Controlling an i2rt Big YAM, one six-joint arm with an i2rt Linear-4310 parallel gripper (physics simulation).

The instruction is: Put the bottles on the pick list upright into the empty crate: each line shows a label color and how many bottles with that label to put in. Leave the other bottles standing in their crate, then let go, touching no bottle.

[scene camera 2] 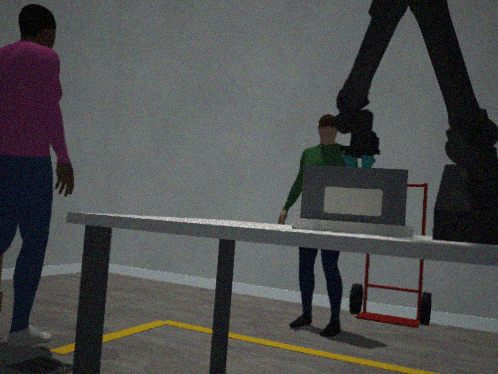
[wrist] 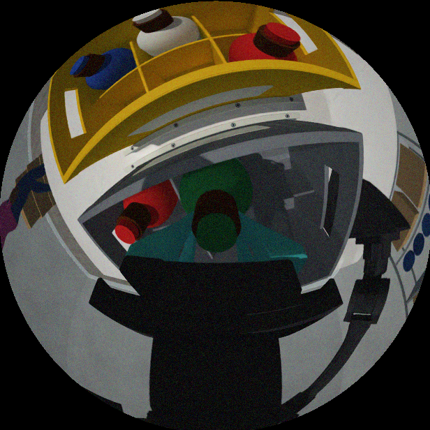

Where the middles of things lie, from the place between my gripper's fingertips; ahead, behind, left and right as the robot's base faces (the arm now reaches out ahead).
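Labels:
Green bottle [wrist: 215,192]: my hand 10 mm to the left of it, 40 mm above it.

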